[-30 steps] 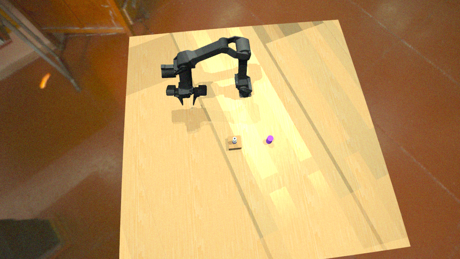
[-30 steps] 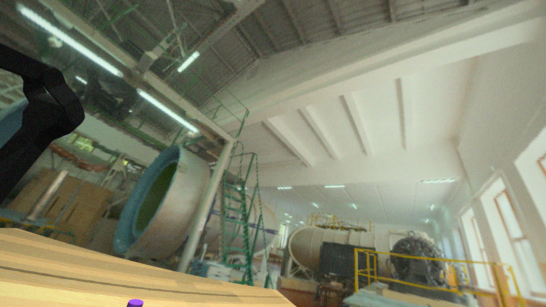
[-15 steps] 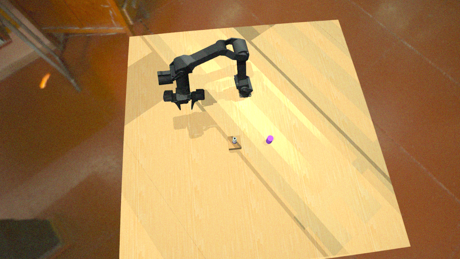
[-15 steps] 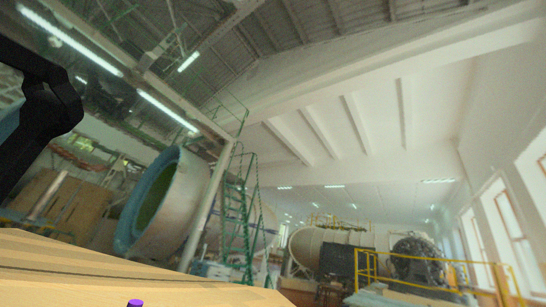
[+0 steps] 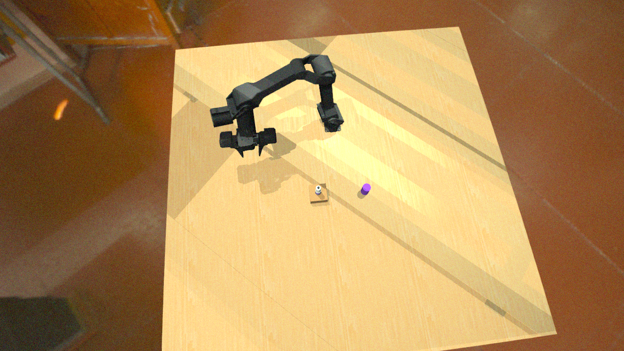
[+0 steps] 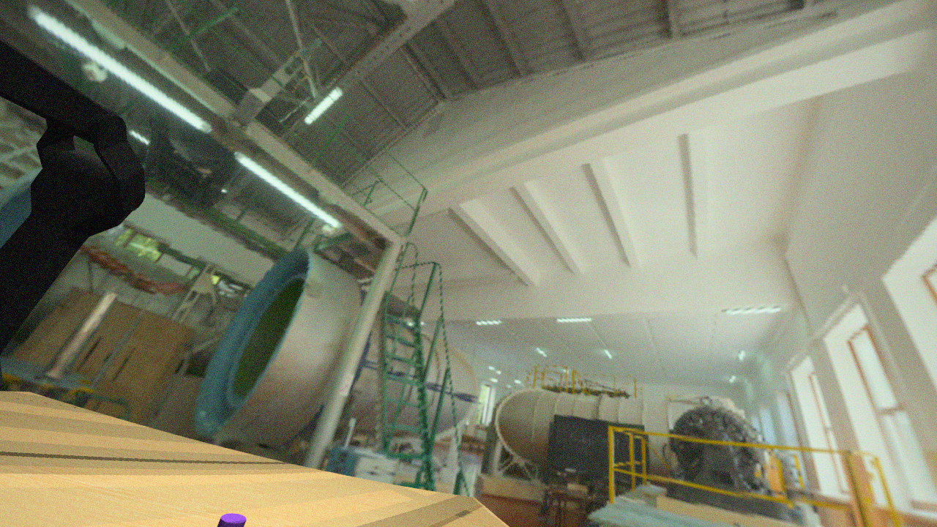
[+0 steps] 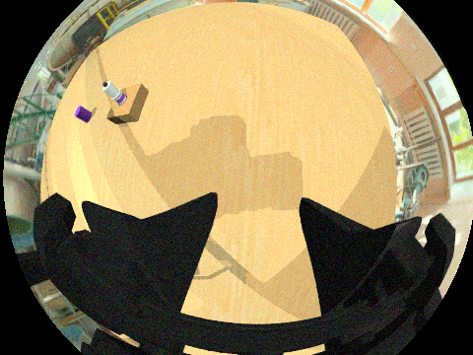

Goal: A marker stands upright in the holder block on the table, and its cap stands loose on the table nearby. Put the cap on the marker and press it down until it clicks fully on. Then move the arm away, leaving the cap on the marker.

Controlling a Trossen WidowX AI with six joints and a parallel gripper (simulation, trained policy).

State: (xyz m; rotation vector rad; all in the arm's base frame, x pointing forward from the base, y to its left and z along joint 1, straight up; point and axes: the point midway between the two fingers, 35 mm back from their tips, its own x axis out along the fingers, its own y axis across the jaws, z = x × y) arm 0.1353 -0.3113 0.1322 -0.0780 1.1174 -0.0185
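My gripper tip is 40 cm to the right of the purple cap, 14 cm short of it and 8 cm above it. From my gripper tip the other things lie so: tan holder block (22 cm to the left, 14 cm ahead, 9 cm below).
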